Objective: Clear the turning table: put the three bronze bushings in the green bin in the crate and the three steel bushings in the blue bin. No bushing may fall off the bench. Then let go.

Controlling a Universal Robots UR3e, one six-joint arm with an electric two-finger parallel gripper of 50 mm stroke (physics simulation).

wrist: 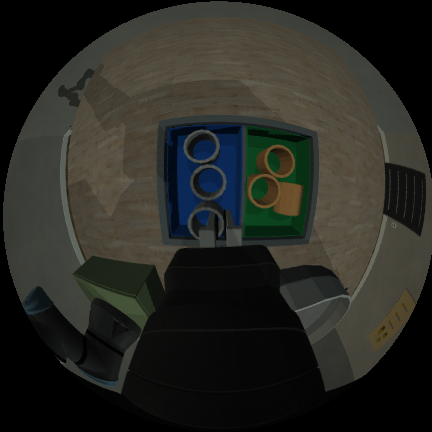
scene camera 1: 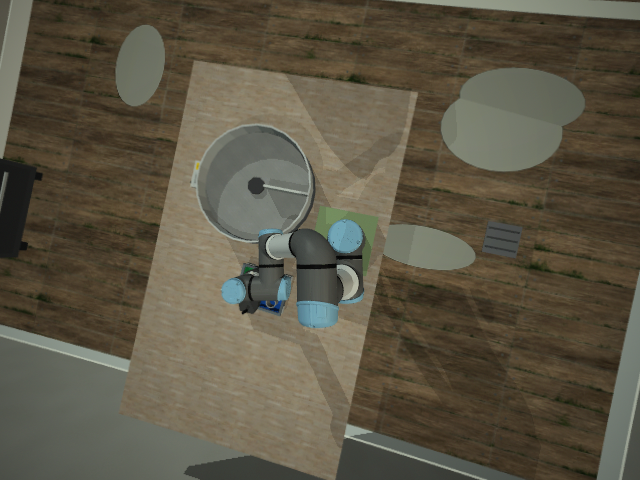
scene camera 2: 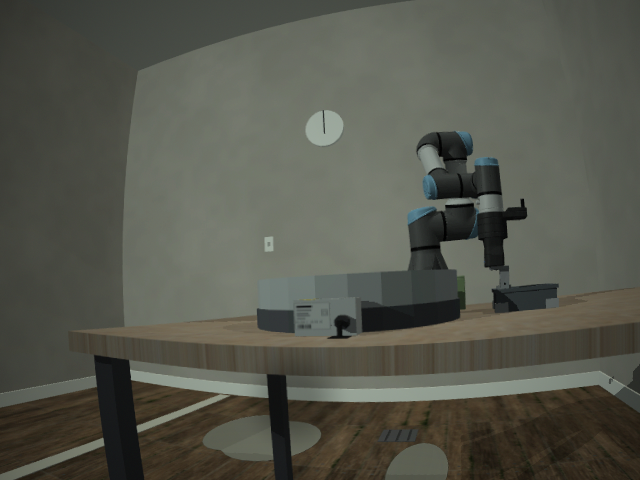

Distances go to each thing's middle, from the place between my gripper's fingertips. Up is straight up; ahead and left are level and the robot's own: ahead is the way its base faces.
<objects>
Now: the crate (scene camera 2: 540,296) 2 cm ahead of my hand, 5 cm to the left of it and 1 cm below it. Round my hand: turning table (scene camera 2: 340,305) 18 cm ahead, 30 cm to the right, 1 cm above.
</objects>
